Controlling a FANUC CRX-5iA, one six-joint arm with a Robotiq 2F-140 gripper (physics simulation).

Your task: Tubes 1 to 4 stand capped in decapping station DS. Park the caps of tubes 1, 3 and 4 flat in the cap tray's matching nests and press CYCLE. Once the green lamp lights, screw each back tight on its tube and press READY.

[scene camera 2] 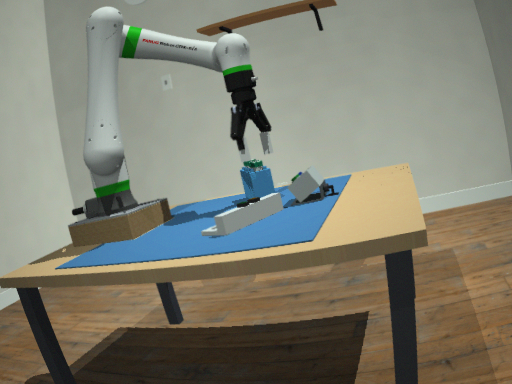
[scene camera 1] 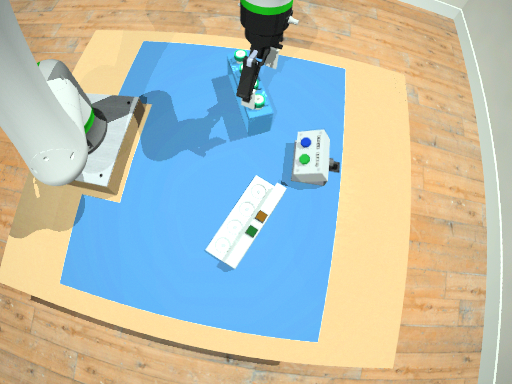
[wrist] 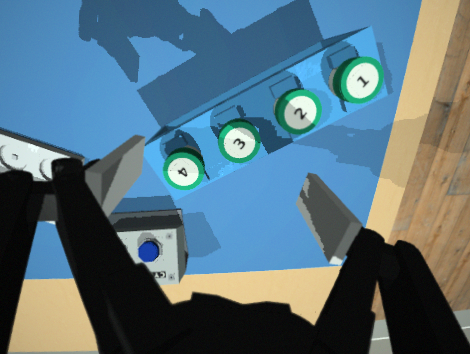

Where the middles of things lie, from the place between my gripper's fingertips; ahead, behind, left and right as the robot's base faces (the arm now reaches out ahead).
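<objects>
With the grey button box (scene camera 1: pixel 316 171) in sight, I find my hand 9 cm above it and 13 cm to the left of it, and also 17 cm short of it.
</objects>
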